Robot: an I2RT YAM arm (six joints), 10 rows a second.
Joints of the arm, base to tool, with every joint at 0 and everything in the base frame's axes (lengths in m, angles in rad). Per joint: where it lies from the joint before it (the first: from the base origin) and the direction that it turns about. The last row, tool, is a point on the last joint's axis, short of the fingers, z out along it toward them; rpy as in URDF.
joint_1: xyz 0 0 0.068 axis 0 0 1
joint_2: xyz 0.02 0.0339 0.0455 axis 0 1 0
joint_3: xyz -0.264 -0.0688 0 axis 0 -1 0
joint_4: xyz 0.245 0.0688 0.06 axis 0 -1 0
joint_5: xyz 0.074 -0.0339 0.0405 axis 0 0 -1
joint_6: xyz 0.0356 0 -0.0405 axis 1 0 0
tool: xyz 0 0 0 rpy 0 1.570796 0
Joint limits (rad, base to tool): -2.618..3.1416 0..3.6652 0..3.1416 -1.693..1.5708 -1.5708..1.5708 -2.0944..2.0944
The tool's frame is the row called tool.
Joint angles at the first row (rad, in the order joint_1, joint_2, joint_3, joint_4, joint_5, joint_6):
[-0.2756 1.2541 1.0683 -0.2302 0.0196 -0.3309]
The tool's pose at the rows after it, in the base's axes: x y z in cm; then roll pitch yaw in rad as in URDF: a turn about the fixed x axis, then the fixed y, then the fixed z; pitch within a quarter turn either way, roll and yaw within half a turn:
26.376 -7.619 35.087 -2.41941 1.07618 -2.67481
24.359 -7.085 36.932 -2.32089 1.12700 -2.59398
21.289 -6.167 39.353 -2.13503 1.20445 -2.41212
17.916 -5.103 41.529 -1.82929 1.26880 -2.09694
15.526 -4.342 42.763 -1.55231 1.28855 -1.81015
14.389 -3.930 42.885 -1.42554 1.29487 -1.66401
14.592 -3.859 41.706 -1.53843 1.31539 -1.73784
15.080 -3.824 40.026 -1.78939 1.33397 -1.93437
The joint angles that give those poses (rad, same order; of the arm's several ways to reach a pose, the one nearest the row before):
[-0.2760 1.1900 1.0744 -0.2489 0.0402 -0.3271]
[-0.2768 1.1076 1.0740 -0.2638 0.0448 -0.3210]
[-0.2772 0.9894 1.0737 -0.2771 0.0299 -0.3077]
[-0.2772 0.8681 1.0733 -0.2813 0.0017 -0.2924]
[-0.2771 0.7864 1.0725 -0.2809 -0.0200 -0.2821]
[-0.2771 0.7410 1.0554 -0.2749 -0.0441 -0.2714]
[-0.2771 0.7300 1.0157 -0.2775 -0.0787 -0.2546]
[-0.2771 0.7273 0.9688 -0.2928 -0.1261 -0.2378]

